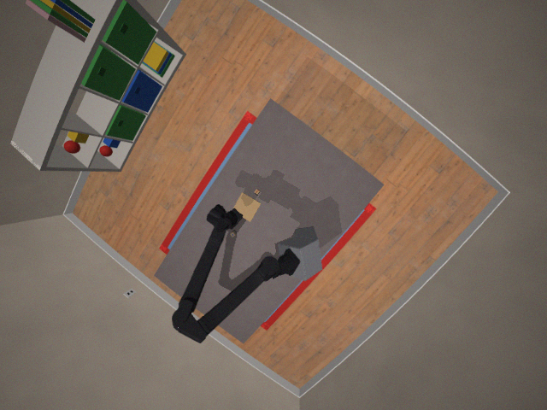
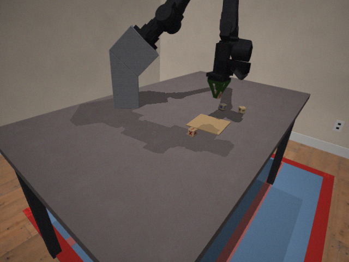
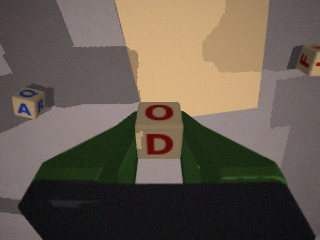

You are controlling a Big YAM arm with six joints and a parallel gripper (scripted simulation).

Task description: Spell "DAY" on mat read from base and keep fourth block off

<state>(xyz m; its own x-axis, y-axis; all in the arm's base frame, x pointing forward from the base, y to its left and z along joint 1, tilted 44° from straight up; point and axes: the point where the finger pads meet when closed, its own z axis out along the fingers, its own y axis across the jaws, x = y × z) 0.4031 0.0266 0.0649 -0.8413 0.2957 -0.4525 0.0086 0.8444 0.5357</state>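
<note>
Right now the tan mat is 40 mm to the right of my hand and 110 mm below it. From my hand the other things lie so: wooden block 10 mm ahead, 170 mm to the right, 100 mm below.
</note>
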